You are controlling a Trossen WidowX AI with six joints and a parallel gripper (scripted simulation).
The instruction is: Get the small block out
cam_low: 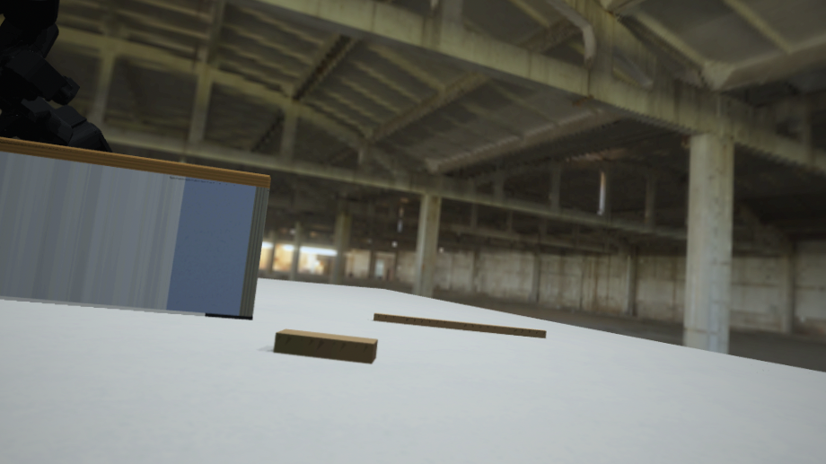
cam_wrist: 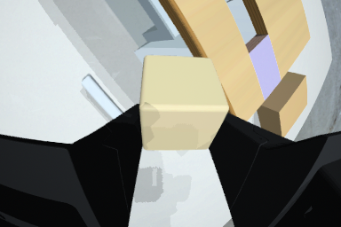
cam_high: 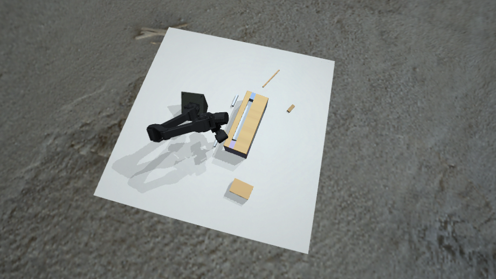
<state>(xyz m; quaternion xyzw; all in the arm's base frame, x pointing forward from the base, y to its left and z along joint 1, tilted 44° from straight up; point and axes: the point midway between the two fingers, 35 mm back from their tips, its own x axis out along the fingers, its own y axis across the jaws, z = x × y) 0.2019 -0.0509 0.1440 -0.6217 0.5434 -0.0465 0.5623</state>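
My gripper tip is 1 cm to the right of the pale yellow block and 1 cm below it. Round my gripper tip: flat tan plate: 26 cm to the right, 18 cm ahead, 10 cm below; then small brown piece: 38 cm ahead, 32 cm to the left, 12 cm below; then long box: 13 cm to the left, 9 cm ahead, 7 cm below.
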